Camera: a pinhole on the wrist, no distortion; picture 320 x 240 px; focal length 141.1 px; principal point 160.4 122.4 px. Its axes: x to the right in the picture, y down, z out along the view. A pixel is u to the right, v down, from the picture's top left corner.
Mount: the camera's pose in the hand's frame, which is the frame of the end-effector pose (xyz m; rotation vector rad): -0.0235 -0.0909 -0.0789 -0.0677 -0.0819 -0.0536
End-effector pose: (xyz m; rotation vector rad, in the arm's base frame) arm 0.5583 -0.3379 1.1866 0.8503 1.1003 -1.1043
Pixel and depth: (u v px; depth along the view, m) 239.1 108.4 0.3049
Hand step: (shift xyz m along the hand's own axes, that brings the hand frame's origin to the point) 0.1197 -0.1084 0.2405
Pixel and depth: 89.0 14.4 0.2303
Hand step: -0.1678 -0.2446 0.1519
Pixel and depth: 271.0 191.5 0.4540
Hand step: 0.3069 0.1442 0.3877
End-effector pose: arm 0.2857 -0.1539 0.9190 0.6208 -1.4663 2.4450
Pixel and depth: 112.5 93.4 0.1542
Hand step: -0.0897 -0.1091 0.0721
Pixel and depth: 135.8 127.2 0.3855
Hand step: -0.1204 -0.0475 0.2980
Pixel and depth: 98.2 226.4 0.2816
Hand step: -0.1579 0.1418 0.1772
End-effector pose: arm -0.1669 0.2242 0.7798 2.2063 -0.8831 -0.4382
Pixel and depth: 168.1 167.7 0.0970
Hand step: -0.0242 -0.0534 0.0160
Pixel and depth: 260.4 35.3 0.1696
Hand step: 0.0767 -0.1895 0.1066
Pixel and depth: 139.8 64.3 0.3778
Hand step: -0.1173 -0.2167 0.3023
